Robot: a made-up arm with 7 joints.
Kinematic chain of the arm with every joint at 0, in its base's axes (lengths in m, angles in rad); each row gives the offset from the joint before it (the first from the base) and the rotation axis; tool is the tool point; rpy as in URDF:
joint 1: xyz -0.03 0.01 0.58 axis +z
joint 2: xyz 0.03 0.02 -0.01 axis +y
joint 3: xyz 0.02 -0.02 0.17 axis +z
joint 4: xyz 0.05 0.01 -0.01 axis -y
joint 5: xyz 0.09 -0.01 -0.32 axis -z
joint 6: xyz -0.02 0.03 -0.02 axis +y
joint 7: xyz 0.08 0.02 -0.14 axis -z
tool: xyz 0 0.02 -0.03 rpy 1.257 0.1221 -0.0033
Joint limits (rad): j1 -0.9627..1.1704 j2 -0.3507..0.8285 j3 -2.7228..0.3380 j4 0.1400..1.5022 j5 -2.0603..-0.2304 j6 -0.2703..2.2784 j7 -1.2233..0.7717
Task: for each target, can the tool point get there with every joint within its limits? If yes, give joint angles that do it. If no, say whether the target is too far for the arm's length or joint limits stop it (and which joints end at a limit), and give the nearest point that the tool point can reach.
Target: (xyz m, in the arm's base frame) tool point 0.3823 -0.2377 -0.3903
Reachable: no: too far | nearest point 0.2632 -0.1661 0.1045 | short by 0.514 m
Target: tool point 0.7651 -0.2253 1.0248
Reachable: no: too far | nearest point 0.5436 -0.1597 0.8933 | short by 0.266 m
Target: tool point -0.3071 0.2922 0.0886
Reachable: no: joint limits stop it (at a limit: joint 1, joint 2, joint 3, joint 7) | nearest point -0.1964 0.2666 0.1663 | short by 0.138 m
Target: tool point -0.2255 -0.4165 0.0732
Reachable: no: joint limits stop it (at a limit: joint 1, joint 2, joint 5, joint 7) | nearest point -0.1709 -0.3662 0.1843 | short by 0.134 m
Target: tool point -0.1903 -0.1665 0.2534
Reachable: yes | joints -0.5592 0.0327 -1.5373 0.3428 -1.4664 0.8716 0.0885
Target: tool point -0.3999 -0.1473 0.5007
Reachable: yes | joints -0.4032 0.1043 -2.1384 1.0554 -1.0509 1.2992 -0.9244
